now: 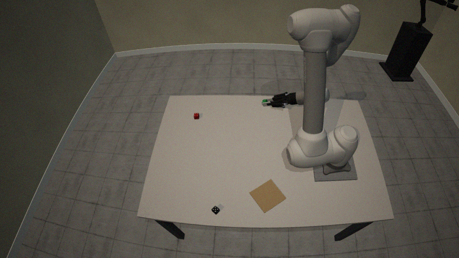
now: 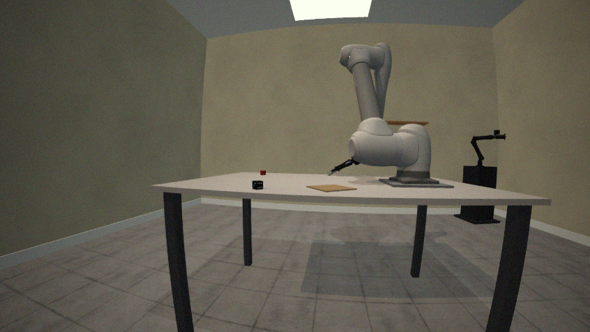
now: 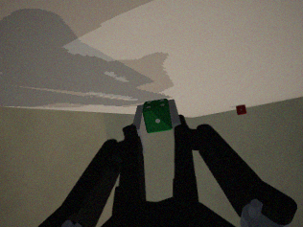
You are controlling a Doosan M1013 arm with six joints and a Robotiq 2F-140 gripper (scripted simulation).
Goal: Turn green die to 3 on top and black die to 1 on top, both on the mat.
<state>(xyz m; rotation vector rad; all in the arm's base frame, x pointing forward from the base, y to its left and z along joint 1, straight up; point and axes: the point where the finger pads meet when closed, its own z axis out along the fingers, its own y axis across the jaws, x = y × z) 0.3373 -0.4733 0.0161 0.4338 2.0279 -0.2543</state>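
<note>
My gripper is now 2 cm short of the green die, 1 cm to the left of it and 1 cm above it. Also, from my hand: red die: 47 cm ahead, 7 cm to the left, 2 cm below; then black die: 70 cm to the left, 35 cm ahead, 2 cm below; then tan mat: 64 cm to the left, 8 cm ahead, 3 cm below.
</note>
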